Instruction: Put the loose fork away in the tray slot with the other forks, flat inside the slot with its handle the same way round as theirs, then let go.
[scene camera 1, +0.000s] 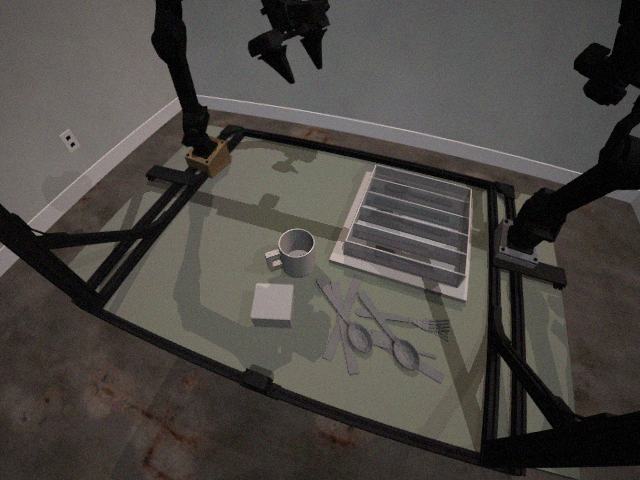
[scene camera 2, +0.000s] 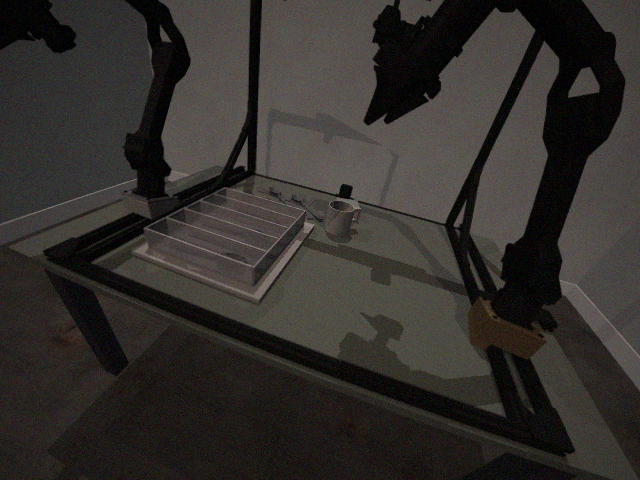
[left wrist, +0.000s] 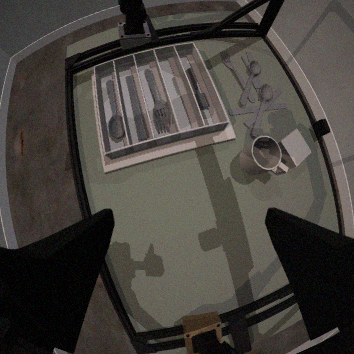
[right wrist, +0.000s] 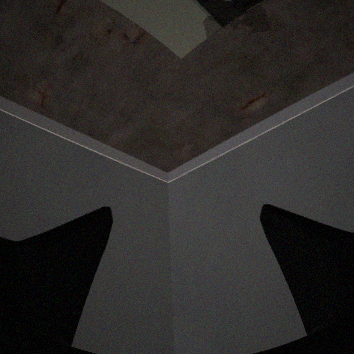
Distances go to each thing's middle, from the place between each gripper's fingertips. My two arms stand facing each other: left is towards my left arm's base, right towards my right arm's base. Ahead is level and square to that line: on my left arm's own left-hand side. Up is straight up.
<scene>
My right hand is 350 mm to the right of the cutlery tray (scene camera 1: 431, 240), 330 mm above it and 230 mm past it. The rest, counted from my right hand: white box (scene camera 1: 273, 304) 570 mm to the left, 570 mm behind, 340 mm below.
Right now the cutlery tray is 32 cm below my left hand and 29 cm to the right of it. From my left hand the other things lie so: white box: 35 cm behind, 33 cm below, 7 cm to the right.
</scene>
